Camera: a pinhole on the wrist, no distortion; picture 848 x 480 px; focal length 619.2 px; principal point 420.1 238.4 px. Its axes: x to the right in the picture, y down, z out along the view. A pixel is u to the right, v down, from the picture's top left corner.
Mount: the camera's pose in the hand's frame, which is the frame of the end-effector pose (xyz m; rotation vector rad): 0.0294 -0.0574 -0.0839 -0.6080 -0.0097 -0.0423
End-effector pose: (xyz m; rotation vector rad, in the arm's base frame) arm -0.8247 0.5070 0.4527 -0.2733 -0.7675 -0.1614
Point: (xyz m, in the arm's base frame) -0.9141 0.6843 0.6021
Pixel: 428 193
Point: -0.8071 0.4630 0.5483
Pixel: outside the picture
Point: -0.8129 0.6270 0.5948
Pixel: 595 250
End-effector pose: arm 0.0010 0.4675 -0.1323 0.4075 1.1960 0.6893
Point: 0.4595 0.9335 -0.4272
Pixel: outside the picture
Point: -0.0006 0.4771 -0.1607
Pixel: 397 213
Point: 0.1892 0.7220 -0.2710
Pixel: outside the picture
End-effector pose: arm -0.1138 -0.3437 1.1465 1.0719 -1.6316 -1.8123
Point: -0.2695 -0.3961 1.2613
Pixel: 590 403
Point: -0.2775 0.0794 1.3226
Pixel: 35 67
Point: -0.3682 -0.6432 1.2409
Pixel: outside the picture
